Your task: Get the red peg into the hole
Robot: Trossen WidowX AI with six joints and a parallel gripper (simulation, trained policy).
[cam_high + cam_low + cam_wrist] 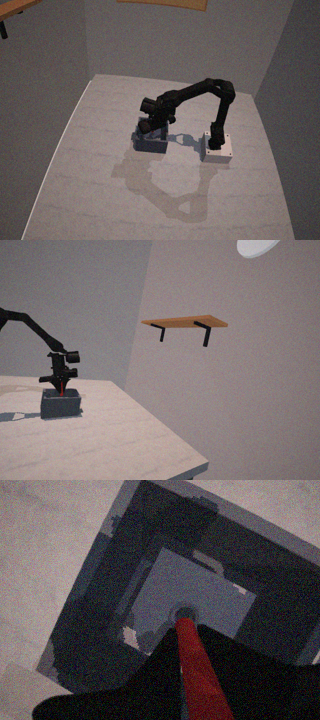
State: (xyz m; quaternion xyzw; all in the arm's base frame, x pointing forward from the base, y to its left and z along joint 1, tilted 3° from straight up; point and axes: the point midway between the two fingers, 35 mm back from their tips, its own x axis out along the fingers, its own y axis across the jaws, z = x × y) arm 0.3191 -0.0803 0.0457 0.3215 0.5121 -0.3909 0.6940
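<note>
My gripper tip is 30 mm below the red peg and 10 mm to the right of it. The rest, counted from my gripper tip: dark grey box 70 mm below; grey plate 50 mm below.
</note>
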